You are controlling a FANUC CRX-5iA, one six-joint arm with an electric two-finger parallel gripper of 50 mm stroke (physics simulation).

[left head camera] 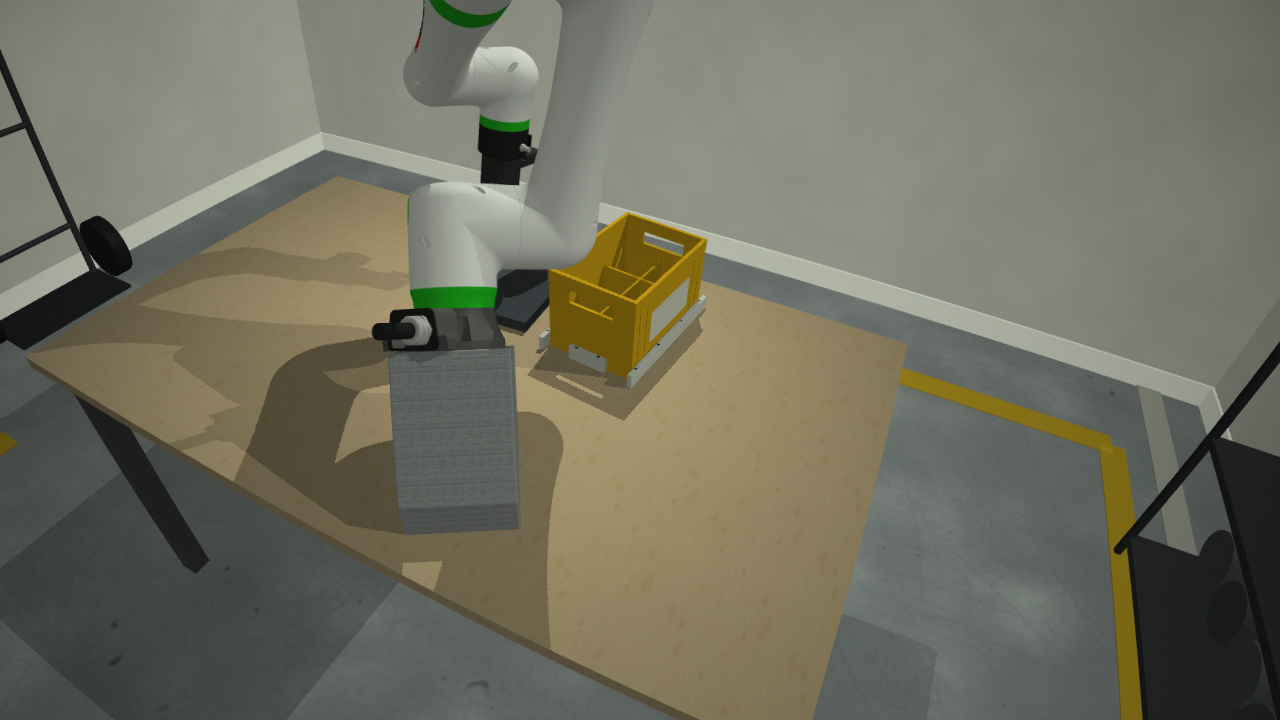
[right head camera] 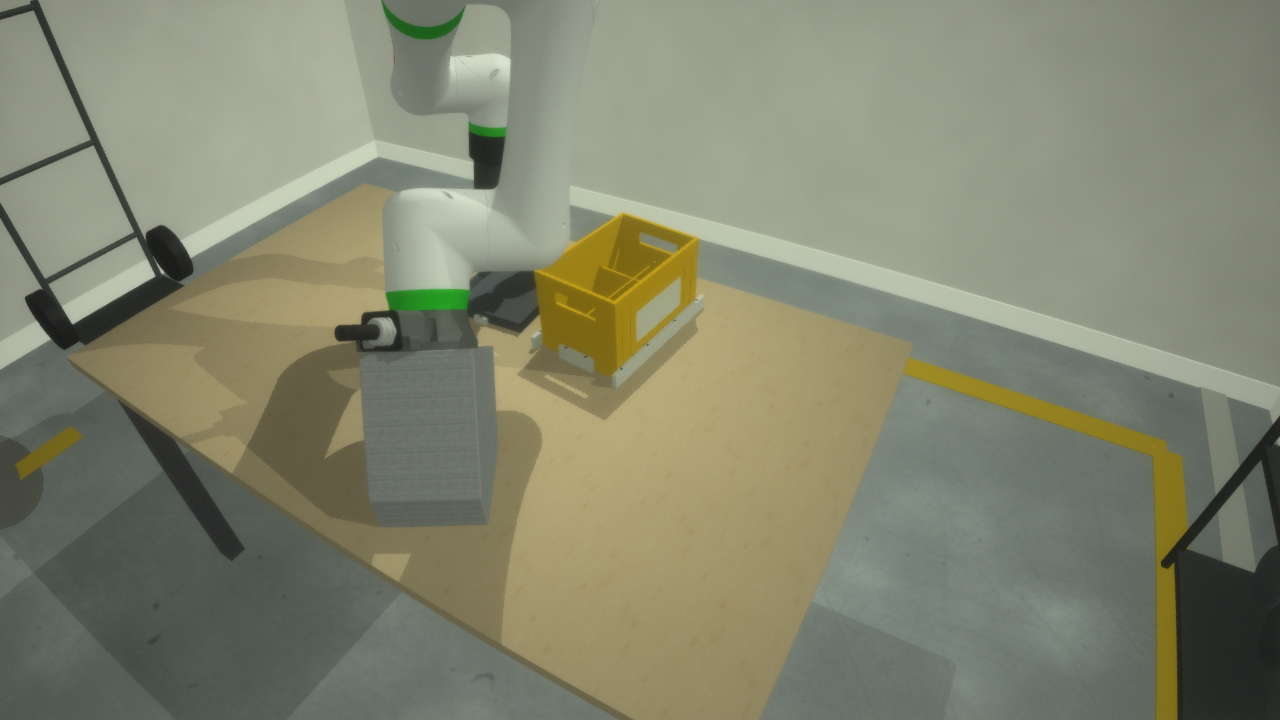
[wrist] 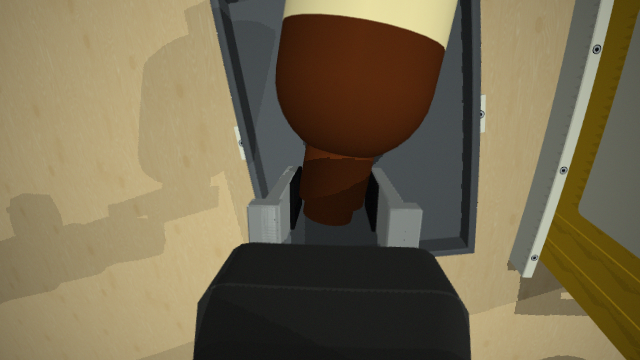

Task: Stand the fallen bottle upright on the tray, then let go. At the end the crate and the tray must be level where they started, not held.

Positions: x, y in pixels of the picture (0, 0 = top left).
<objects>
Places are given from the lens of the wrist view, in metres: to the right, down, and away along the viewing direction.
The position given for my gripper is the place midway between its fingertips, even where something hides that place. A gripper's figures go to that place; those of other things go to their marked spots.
my gripper (wrist: 333, 186): 0.01, 0.00, 0.17
dark grey tray (wrist: 437, 167): 0.10, -0.01, 0.27
brown bottle (wrist: 353, 87): 0.01, -0.03, 0.11
The marked spots on the brown bottle and the dark grey tray are 0.18 m apart.
</objects>
